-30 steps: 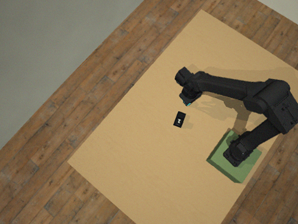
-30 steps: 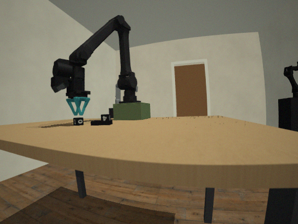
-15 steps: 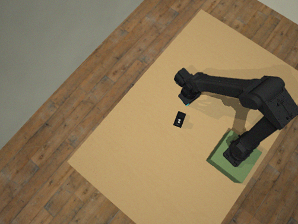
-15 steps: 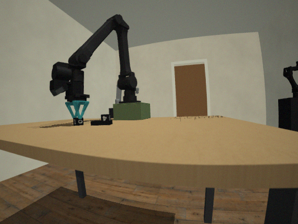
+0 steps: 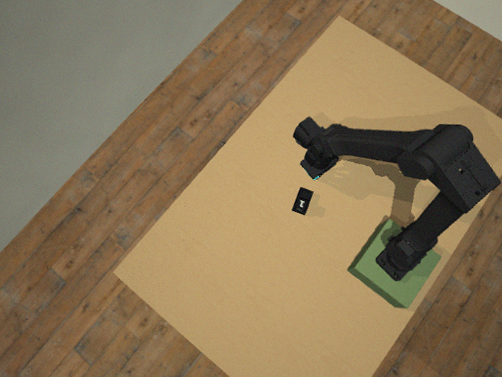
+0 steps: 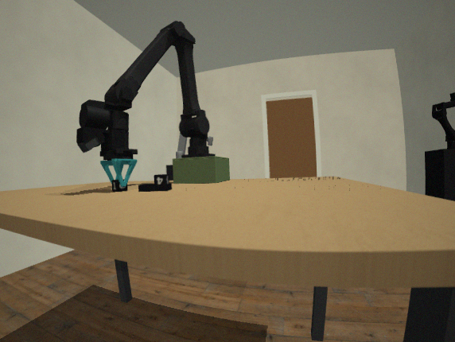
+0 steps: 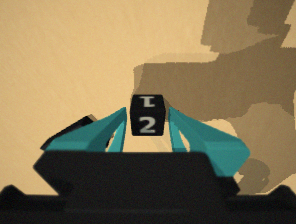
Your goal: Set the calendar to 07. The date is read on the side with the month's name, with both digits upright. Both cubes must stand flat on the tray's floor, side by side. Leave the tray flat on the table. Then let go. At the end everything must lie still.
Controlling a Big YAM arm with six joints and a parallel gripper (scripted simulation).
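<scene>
Now: the digit cube 1 cm below my hand. The rest, counted from my hand: black calendar tray: 4 cm behind, 10 cm to the left, 1 cm below.
</scene>
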